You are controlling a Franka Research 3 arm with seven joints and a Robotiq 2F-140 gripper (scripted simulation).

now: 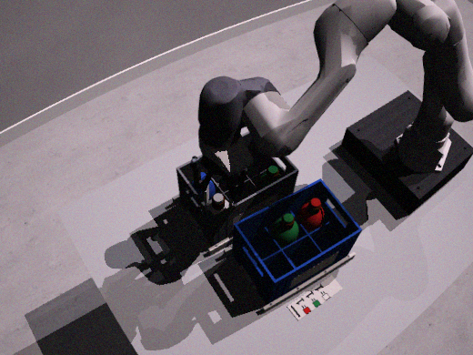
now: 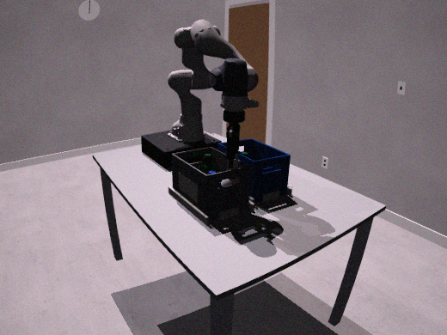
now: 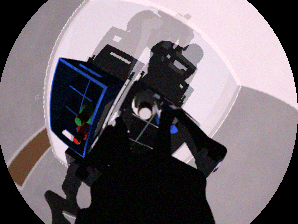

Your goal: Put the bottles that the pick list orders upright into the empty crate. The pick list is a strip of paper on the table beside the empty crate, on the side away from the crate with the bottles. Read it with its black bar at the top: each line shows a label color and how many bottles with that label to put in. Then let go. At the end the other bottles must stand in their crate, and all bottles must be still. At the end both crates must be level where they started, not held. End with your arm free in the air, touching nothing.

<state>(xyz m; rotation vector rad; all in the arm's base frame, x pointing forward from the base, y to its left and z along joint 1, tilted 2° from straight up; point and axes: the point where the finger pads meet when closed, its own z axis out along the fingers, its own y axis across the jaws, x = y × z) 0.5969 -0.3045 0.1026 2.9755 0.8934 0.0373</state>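
My gripper is now 8 cm above the white-labelled bottle. Also, from my hand: black crate 10 cm behind, 3 cm to the right, 9 cm below; then blue crate 8 cm behind, 21 cm to the left, 9 cm below; then blue-label bottle 2 cm behind, 8 cm to the right, 8 cm below.
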